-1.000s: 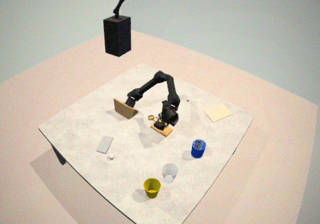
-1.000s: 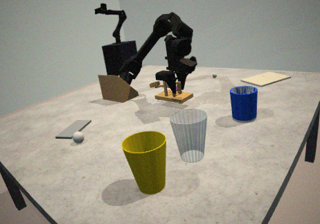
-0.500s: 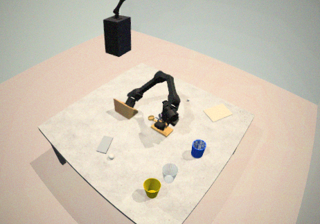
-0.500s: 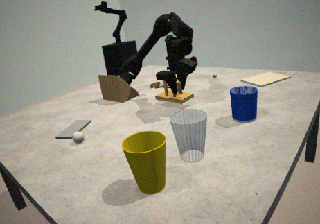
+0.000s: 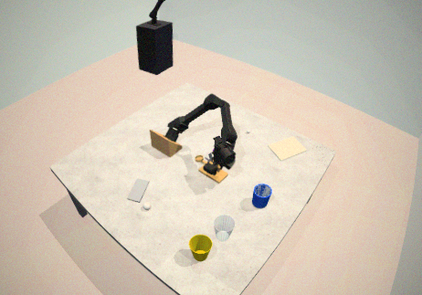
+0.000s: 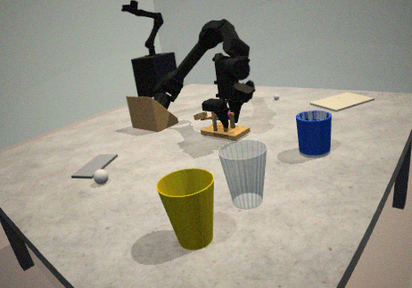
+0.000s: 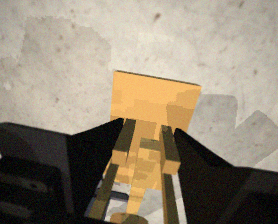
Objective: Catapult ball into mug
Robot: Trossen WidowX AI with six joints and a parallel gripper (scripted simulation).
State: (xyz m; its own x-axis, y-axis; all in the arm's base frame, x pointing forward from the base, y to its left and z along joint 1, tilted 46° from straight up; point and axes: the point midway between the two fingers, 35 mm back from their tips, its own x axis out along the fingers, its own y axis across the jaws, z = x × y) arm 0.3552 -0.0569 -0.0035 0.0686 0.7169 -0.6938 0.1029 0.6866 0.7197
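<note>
Right now the purple ball is 160 mm to the left of my gripper tip, 110 mm behind it and 20 mm below it. The rest, counted from my gripper tip: blue mug 280 mm ahead, 40 mm to the right, 10 mm below; then wooden catapult 60 mm behind, 30 mm to the left, 20 mm above; then green ball 210 mm to the left, 140 mm behind, 30 mm below.
</note>
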